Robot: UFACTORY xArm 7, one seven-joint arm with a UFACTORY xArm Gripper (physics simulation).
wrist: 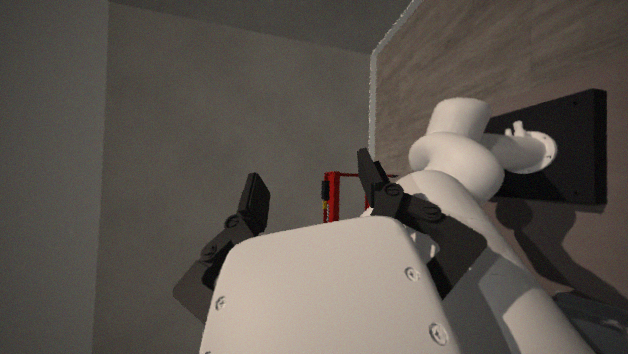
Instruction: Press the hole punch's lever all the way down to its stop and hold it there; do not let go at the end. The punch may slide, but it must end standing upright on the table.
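Where they show: gripper, fingertip midpoint: (309, 172); arm's base, link origin: (525, 153).
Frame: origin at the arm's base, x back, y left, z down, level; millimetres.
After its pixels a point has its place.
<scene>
The hole punch and its lever cannot be made out in the wrist view. My gripper (309, 172) {x -133, y 222, z -712 mm} is open, with its two black fingers spread wide and no object between them. The white gripper housing fills the lower middle of the view and hides what lies behind it.
A red frame-like object (333, 196), with a black and yellow part at its left side, shows beyond the housing, partly hidden by the right finger. My own white arm links (457, 162) {x -107, y 196, z -514 mm} and a black plate (565, 150) {x -17, y 74, z -1 mm} are at the right. Grey walls (225, 110) stand behind.
</scene>
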